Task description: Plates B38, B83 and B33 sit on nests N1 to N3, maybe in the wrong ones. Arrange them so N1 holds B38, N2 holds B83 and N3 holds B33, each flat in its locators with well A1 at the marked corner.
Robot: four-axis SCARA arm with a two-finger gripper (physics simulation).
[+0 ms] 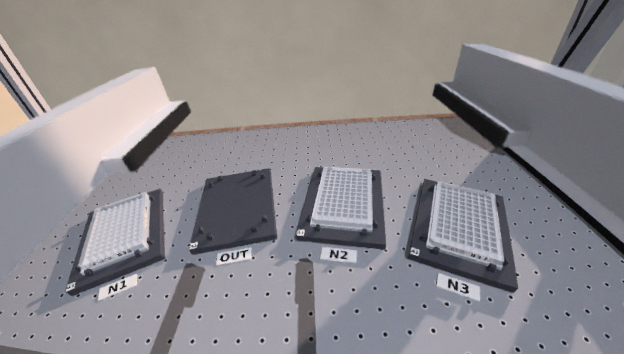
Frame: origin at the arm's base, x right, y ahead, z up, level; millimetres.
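Seen in the pictures: gripper, fingertip midpoint: (309, 77).
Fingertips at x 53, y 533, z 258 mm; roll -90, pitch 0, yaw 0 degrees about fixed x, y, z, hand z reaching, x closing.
Pixels of each thing's top centre, then the offset from my fingertips to it. "*": a spot on its surface instead. Level surfaces: height alone.
- nest N1, surface spot: (157, 215) * dx -260, dy +157, dz -233 mm
- nest N2, middle of its top: (344, 193) dx +42, dy +172, dz -223 mm
- nest N3, middle of its top: (464, 216) dx +200, dy +108, dz -223 mm
- empty dark nest, middle of its top: (234, 197) dx -134, dy +179, dz -223 mm
- grey perforated table, its level: dz -245 mm
My gripper (309, 77) is open and empty, high above the nests. Clear-white well plates stand on three dark nests: one plate (115, 231) on nest N1 (157, 215) at left, one plate (343, 197) on nest N2 (345, 237) right of centre, and one plate (465, 222) on nest N3 (460, 265) at right. All three look flat between the locators. Small dark marks show on the near sides of the N1 and N3 plates, too small to read; the N2 plate shows no readable code. Each nest has a white corner tag at its near left. Well A1 of each plate cannot be made out.
An empty dark nest (235, 210) labelled OUT, with small locator posts, lies between N1 and N2. The nests stand on a grey perforated table (250, 312) with a brown far edge. Shadows fall across its near part. Frame posts show at both upper corners.
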